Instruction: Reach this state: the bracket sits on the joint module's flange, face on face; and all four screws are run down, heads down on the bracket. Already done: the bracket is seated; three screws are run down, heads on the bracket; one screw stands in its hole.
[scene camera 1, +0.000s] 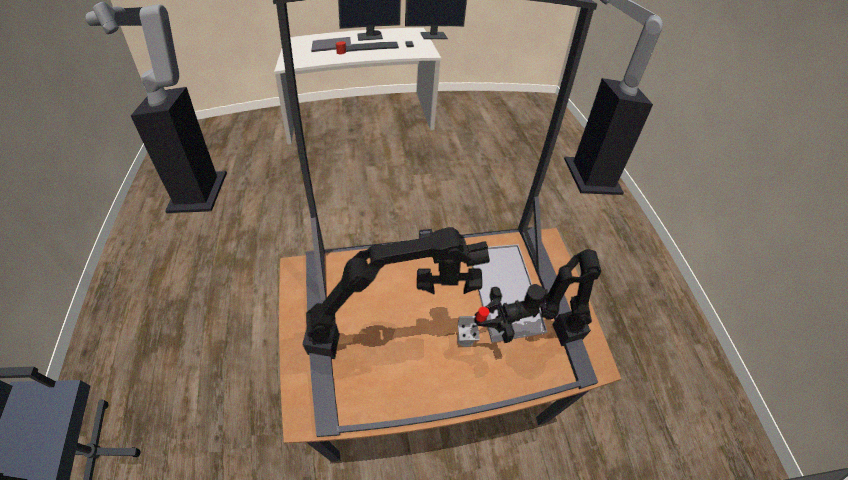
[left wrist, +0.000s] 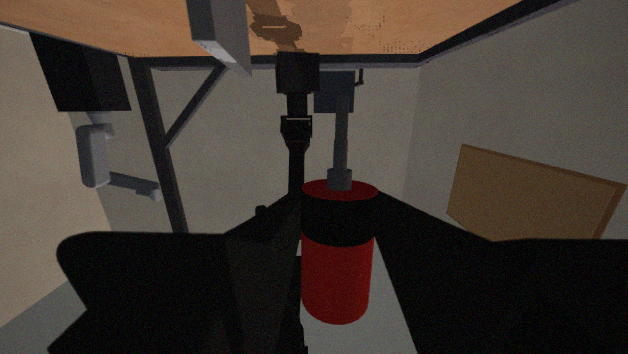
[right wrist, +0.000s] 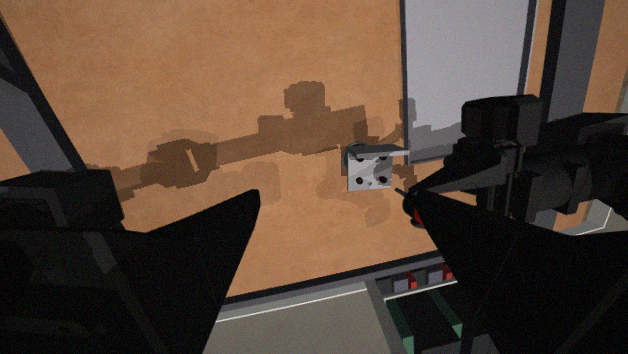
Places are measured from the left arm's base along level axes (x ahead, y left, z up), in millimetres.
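Where they show: left gripper, between the fingertips: (scene camera 1: 476, 319) (left wrist: 335, 197) (right wrist: 411, 208); right gripper, between the fingertips: (scene camera 1: 449, 293) (right wrist: 337, 197); left arm's base, origin of its link: (scene camera 1: 575, 322); right arm's base, origin of its link: (scene camera 1: 319, 333) (left wrist: 296, 92) (right wrist: 32, 218).
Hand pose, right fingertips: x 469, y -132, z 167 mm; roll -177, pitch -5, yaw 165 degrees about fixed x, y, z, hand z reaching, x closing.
Each offset is from my right fingertips to the centre of the thing. Level surfaces: height alone.
The grey bracket {163 mm down, 75 mm back, 59 mm left} (scene camera 1: 468, 322) (right wrist: 370, 170) sits on the joint module {213 mm down, 75 mm back, 59 mm left} (right wrist: 345, 156), which is mostly hidden under it. Dark round screw heads, such as one screw {182 mm down, 54 mm back, 73 mm left} (right wrist: 359, 180) and another screw {177 mm down, 89 mm back, 79 mm left} (right wrist: 383, 179), show on the bracket's face; their heights cannot be told. My left gripper (scene camera 1: 487, 320) (left wrist: 335, 197) is shut on the red and black screwdriver {74 mm down, 92 mm back, 73 mm left} (scene camera 1: 482, 312) (left wrist: 337, 280) (right wrist: 418, 217), just right of the bracket in scene camera 1. The driver's thin shaft points toward the bracket side in the right wrist view, apart from it. My right gripper (scene camera 1: 451, 286) (right wrist: 337, 197) is open and empty, above and behind the bracket.
A light grey panel {237 mm down, 287 mm back, 107 mm right} (scene camera 1: 505, 267) (right wrist: 465, 60) with a dark border lies on the table {245 mm down} (scene camera 1: 386, 392) behind and under the left gripper. The dark cell frame (scene camera 1: 300, 142) stands around the table. The right arm reaches across the back of the table, close to the left gripper.
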